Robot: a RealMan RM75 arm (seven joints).
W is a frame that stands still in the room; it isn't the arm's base.
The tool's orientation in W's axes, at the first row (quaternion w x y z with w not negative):
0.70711, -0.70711, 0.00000, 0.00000
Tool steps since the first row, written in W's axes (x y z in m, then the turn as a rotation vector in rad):
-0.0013, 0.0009, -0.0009, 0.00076, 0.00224, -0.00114
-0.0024, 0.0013, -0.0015, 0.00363, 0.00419, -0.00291
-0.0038, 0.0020, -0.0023, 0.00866, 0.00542, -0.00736
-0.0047, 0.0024, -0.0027, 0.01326, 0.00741, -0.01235
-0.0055, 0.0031, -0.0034, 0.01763, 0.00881, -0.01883
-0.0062, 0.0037, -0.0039, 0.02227, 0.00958, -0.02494
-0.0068, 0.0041, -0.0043, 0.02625, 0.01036, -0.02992
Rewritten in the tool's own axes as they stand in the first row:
-0.0013, 0.0009, 0.0009, 0.00076, 0.00114, 0.00224
-0.0024, 0.0015, 0.0013, 0.00363, 0.00291, 0.00419
-0.0038, 0.0023, 0.0020, 0.00866, 0.00736, 0.00542
-0.0047, 0.0027, 0.0024, 0.01326, 0.01235, 0.00741
-0.0055, 0.0034, 0.0031, 0.01763, 0.01883, 0.00881
-0.0062, 0.0039, 0.0037, 0.02227, 0.02494, 0.00958
-0.0068, 0.0043, 0.0041, 0.02625, 0.02992, 0.01036

